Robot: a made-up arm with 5 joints. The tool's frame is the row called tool.
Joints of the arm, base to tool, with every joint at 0 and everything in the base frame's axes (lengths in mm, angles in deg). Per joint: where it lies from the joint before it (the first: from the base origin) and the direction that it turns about. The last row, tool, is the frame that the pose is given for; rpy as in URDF.
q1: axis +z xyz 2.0 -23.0 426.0
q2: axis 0 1 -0.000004 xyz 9.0 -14.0 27.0
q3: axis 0 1 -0.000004 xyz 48.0 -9.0 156.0
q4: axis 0 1 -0.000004 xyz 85.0 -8.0 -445.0
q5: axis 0 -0.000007 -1 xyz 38.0 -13.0 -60.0
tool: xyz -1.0 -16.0 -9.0 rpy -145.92 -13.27 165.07
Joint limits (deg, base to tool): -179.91..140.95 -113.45..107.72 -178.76..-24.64 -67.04..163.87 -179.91..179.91
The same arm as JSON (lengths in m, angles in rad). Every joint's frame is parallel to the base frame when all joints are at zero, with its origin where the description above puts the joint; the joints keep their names.
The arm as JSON. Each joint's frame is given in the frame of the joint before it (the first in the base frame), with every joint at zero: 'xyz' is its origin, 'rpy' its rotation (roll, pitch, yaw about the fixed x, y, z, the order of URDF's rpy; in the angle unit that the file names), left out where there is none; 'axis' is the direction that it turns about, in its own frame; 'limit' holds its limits. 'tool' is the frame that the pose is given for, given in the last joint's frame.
{"units": {"length": "m", "angle": "rad"}, "joints": [
  {"name": "q1", "type": "revolute", "origin": {"xyz": [0.002, -0.023, 0.426]}, "axis": "+z", "limit": {"lower": -3.14, "upper": 2.46}},
  {"name": "q2", "type": "revolute", "origin": {"xyz": [0.009, -0.014, 0.027]}, "axis": "+y", "limit": {"lower": -1.9801, "upper": 1.8801}},
  {"name": "q3", "type": "revolute", "origin": {"xyz": [0.048, -0.009, 0.156]}, "axis": "+y", "limit": {"lower": -3.12, "upper": -0.43}},
  {"name": "q4", "type": "revolute", "origin": {"xyz": [0.085, -0.008, -0.445]}, "axis": "+y", "limit": {"lower": -1.1701, "upper": 2.8601}},
  {"name": "q5", "type": "revolute", "origin": {"xyz": [0.038, -0.013, -0.06]}, "axis": "-z", "limit": {"lower": -3.14, "upper": 3.14}}
], "tool": {"origin": {"xyz": [-0.001, -0.016, -0.009], "rpy": [-2.5468, -0.2316, 2.881]}}}

